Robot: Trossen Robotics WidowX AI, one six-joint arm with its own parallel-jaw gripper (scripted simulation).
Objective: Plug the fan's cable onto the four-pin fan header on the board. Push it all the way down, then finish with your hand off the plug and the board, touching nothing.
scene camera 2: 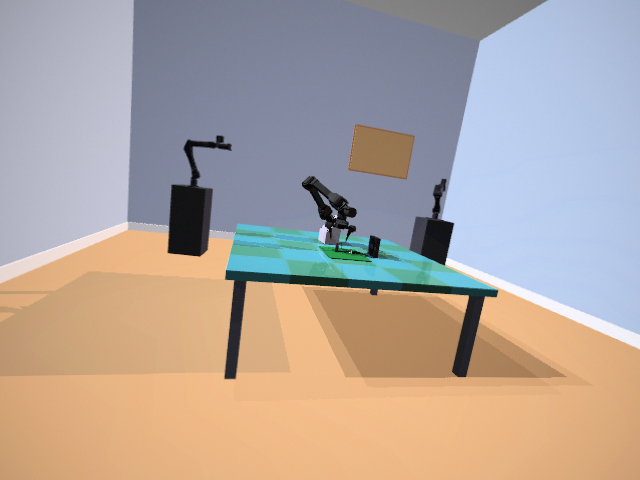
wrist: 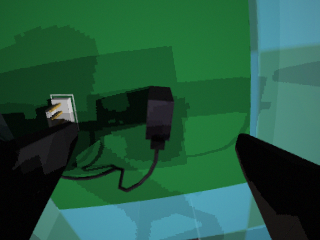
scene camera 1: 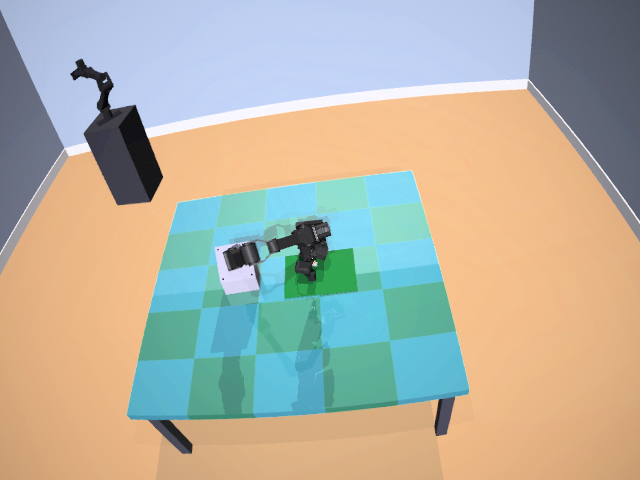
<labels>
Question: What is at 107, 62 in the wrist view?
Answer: A green board.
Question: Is my gripper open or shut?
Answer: Open.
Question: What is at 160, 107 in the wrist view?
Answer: A black fan plug.
</labels>
